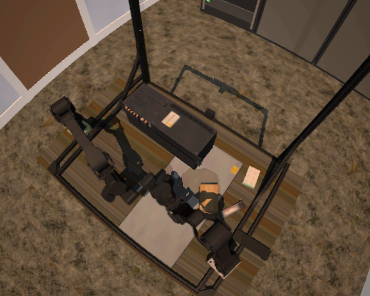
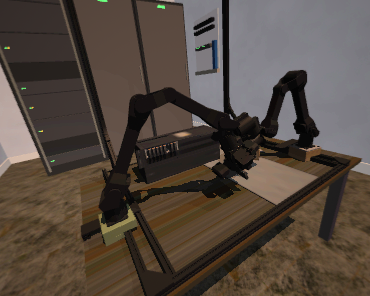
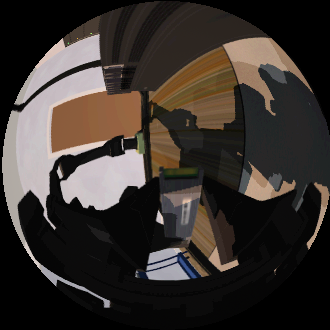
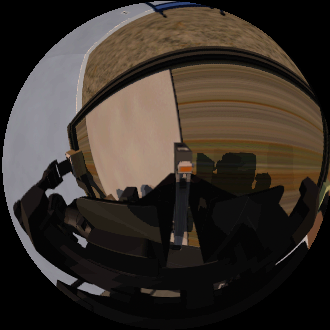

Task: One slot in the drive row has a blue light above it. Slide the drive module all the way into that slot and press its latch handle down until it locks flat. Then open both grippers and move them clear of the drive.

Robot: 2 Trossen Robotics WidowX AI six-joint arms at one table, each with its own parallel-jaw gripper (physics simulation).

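Places are measured from the left arm's base along level axes (x right, y ahead, z up), in millimetres.
Where they show: left gripper, fingertip midpoint: [image 3: 180,180] [image 4: 179,236]; right gripper, fingertip midpoint: [image 2: 241,173] [image 3: 180,236] [image 4: 179,177]; left arm's base at its link origin: [image 1: 224,262] [image 2: 305,145] [image 4: 69,164]; right arm's base at its link origin: [image 2: 116,216] [image 3: 135,142].
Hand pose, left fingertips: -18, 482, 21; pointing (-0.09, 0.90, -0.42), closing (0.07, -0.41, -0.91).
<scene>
Things, the pixels of their centre, and the offset from my left fingertips, as dx, dy, dz. Level surfaces: height alone.
- drive module at the middle of its body: [image 4: 179,215] [image 3: 172,222] -54, -6, +5
- black drive enclosure at the middle of its body: [image 3: 148,37] [image 4: 206,275] [image 1: 167,125] [image 2: 178,150] +252, +141, +5
- pale mat at its surface level: dz -80
- orange item at the middle of its body: [image 1: 208,199] +161, -238, -50
- small card at the middle of its body: [image 1: 251,177] +398, -305, -82
- narrow pale item at the middle of its body: [image 1: 230,208] +212, -340, -78
- wooden table at its surface level: dz -82
The drive module [image 3: 181,207] [image 4: 184,167] is a thin grey bar with a barcode label and an orange mark at one end. It hangs above the table. My left gripper [image 3: 180,180] is shut on it across its wider side. My right gripper [image 4: 179,177] is shut on it too, its fingers close on either side of the narrow edge. The black drive enclosure [image 1: 192,137] [image 2: 195,157] [image 3: 175,30] stands at the back, apart from both grippers. Its drive row [image 1: 136,115] [image 2: 161,150] [image 3: 120,77] is at one end. I cannot make out the blue light or the latch handle's angle.
A pale mat [image 1: 155,240] [image 2: 285,182] lies under the grippers. An orange item [image 1: 209,191], a small card [image 1: 251,176] and a narrow pale item [image 1: 232,208] lie near the left arm. Black frame rails and posts [image 1: 140,45] border the wooden table [image 2: 200,220].
</scene>
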